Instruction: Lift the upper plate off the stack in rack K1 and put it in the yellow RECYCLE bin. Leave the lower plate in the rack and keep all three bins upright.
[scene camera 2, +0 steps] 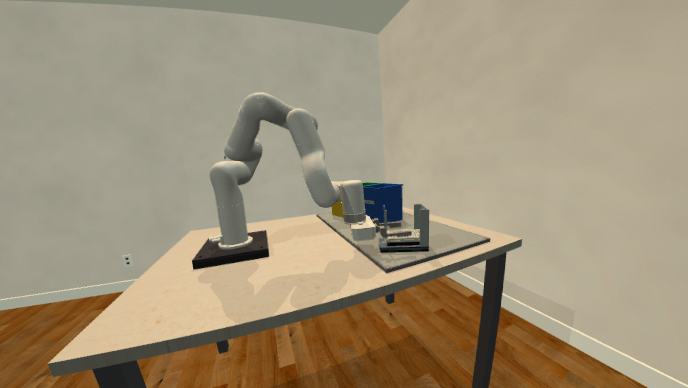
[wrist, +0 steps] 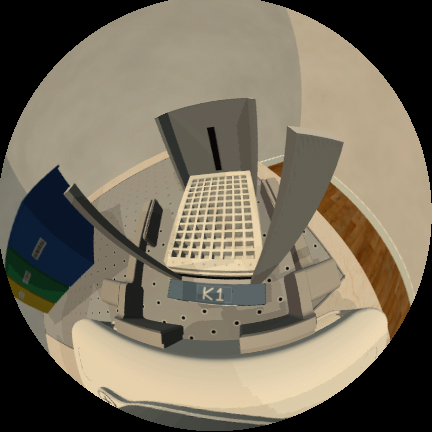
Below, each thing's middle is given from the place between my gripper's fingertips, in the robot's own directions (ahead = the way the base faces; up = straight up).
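The white upper plate [wrist: 216, 232] is there for me to see, 20 mm below my hand. I also see the slotted rack panel [wrist: 230, 119], which is 20 mm above my hand, 50 mm ahead of it and 40 mm to the right of it. Then there is the blue bin [scene camera 2: 376, 196], 30 mm above my hand, 310 mm to the left of it and 130 mm ahead of it.
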